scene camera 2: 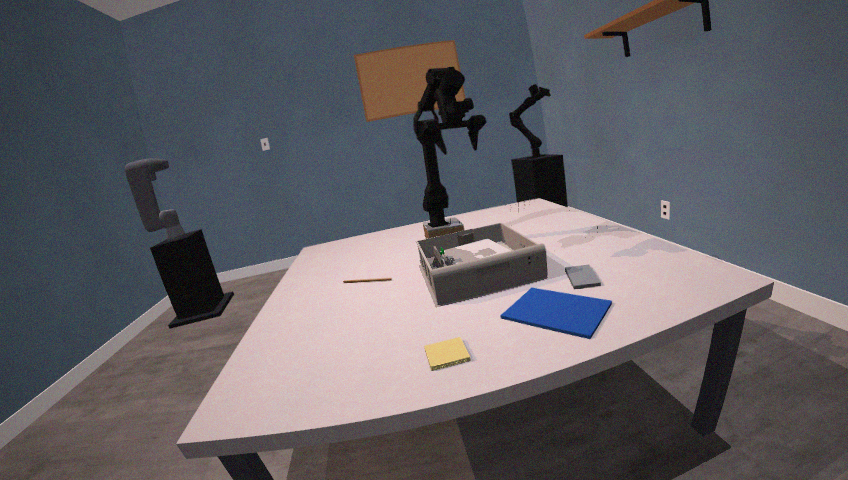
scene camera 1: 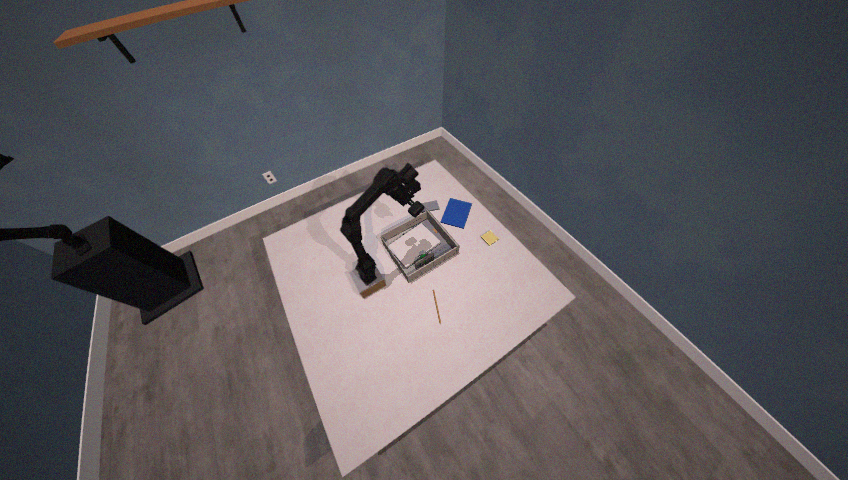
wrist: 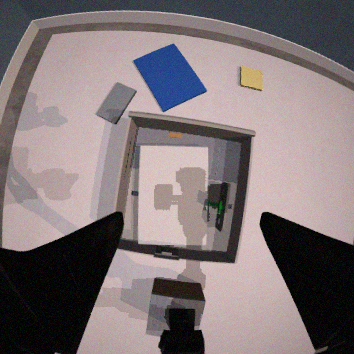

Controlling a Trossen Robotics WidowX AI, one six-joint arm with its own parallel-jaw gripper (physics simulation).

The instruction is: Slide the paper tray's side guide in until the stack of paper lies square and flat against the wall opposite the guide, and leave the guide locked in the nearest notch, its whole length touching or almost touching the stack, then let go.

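Where they show: gripper, fingertip midpoint: (scene camera 2: 461,152) (wrist: 192,219); arm's base, link origin: (scene camera 2: 437,224) (scene camera 1: 368,277) (wrist: 181,318).
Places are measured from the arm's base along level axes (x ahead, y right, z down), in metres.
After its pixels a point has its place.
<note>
The grey paper tray (scene camera 1: 434,268) @(x 0.308, y 0.152, z 0.067 m) (scene camera 2: 487,280) @(x 0.498, y 0.040, z 0.045 m) (wrist: 244,200) @(x 0.307, y 0.145, z 0.000 m) stands on the table. The white paper stack (scene camera 1: 399,248) @(x 0.236, y -0.055, z 0.042 m) (scene camera 2: 490,242) @(x 0.239, y -0.100, z 0.042 m) (wrist: 155,165) @(x 0.392, y -0.068, z 0.042 m) lies in it, slightly turned against the tray walls in the wrist view. A strip of tray floor shows between it and the left wall, wider at the near end. The dark side guide (scene camera 1: 423,260) @(x 0.279, y 0.105, z 0.015 m) (scene camera 2: 437,256) @(x 0.314, y 0.109, z 0.013 m) (wrist: 223,207) @(x 0.283, y 0.112, z 0.061 m) with its green part stands near the right wall, a gap away from the stack. My gripper (scene camera 1: 414,206) @(x 0.322, y -0.012, z -0.271 m) (scene camera 2: 458,149) @(x 0.322, y -0.012, z -0.271 m) (wrist: 192,219) @(x 0.322, y -0.012, z -0.271 m) is open and empty, high above the tray. Its shadow falls on the stack and guide.
A blue folder or book (scene camera 1: 456,212) @(x 0.680, y -0.042, z 0.075 m) (scene camera 2: 558,311) @(x 0.695, y -0.036, z 0.075 m) (wrist: 170,77) @(x 0.666, y -0.035, z 0.075 m), a grey flat block (scene camera 1: 430,205) @(x 0.595, y -0.195, z 0.073 m) (scene camera 2: 582,276) @(x 0.596, y -0.189, z 0.073 m) (wrist: 116,102) @(x 0.582, y -0.193, z 0.073 m) and a yellow pad (scene camera 1: 489,237) @(x 0.689, y 0.224, z 0.073 m) (scene camera 2: 447,353) @(x 0.699, y 0.227, z 0.073 m) (wrist: 251,78) @(x 0.684, y 0.225, z 0.073 m) lie beyond the tray. A pencil (scene camera 1: 436,306) @(x 0.176, y 0.321, z 0.076 m) (scene camera 2: 367,280) @(x 0.182, y 0.318, z 0.078 m) lies beside it.
</note>
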